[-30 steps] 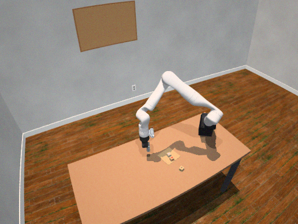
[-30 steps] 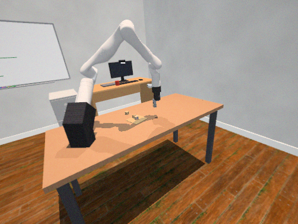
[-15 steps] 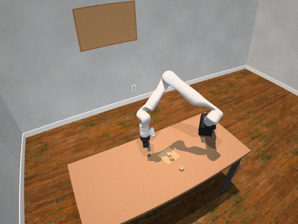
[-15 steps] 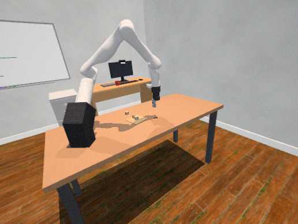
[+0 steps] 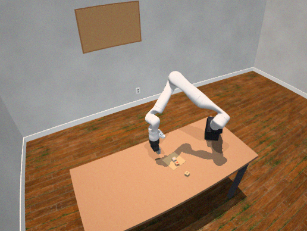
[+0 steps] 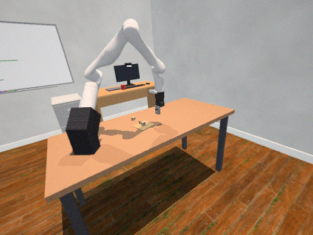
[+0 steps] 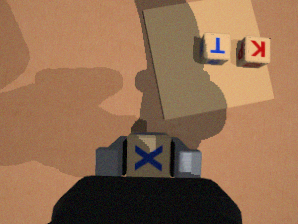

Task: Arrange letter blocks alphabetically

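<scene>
The pale square mat is 11 cm below my hand, 11 cm behind it and 7 cm to the left of it. Round my hand: block 12 cm to the left, 11 cm behind, 10 cm below.
</scene>
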